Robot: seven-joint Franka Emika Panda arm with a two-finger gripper.
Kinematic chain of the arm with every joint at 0, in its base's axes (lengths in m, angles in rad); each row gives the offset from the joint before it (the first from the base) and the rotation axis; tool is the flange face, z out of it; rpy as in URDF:
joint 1: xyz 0 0 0.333 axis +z
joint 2: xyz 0 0 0 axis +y
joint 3: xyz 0 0 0.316 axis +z
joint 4: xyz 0.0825 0 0 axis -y
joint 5: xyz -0.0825 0 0.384 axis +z
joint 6: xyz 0 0 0 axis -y
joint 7: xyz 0.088 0 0 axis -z
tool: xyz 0 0 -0.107 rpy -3.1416 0 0
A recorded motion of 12 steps. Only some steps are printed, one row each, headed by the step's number.
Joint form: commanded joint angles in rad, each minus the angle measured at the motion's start. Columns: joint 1, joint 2, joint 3, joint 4, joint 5, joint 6, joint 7.
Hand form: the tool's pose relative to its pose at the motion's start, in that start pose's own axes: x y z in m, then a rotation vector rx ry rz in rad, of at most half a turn. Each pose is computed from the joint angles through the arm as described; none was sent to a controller.
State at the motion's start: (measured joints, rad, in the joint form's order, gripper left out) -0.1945 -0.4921 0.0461 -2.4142 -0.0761 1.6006 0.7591
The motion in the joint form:
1: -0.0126 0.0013 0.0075 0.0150 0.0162 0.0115 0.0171
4: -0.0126 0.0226 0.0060 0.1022 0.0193 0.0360 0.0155
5: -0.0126 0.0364 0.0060 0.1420 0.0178 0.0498 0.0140
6: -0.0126 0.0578 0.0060 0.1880 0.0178 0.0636 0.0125
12: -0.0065 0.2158 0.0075 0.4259 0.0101 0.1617 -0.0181
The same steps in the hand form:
1: 0.0018 -0.0010 -0.0075 0.0275 0.0074 0.0253
4: 0.0106 -0.0051 -0.0448 0.0933 0.0694 0.0287
5: 0.0150 -0.0075 -0.0609 0.1200 0.0990 0.0285
6: 0.0208 -0.0112 -0.0776 0.1469 0.1264 0.0281
12: 0.0591 -0.0435 -0.1486 0.2644 0.2619 -0.0073

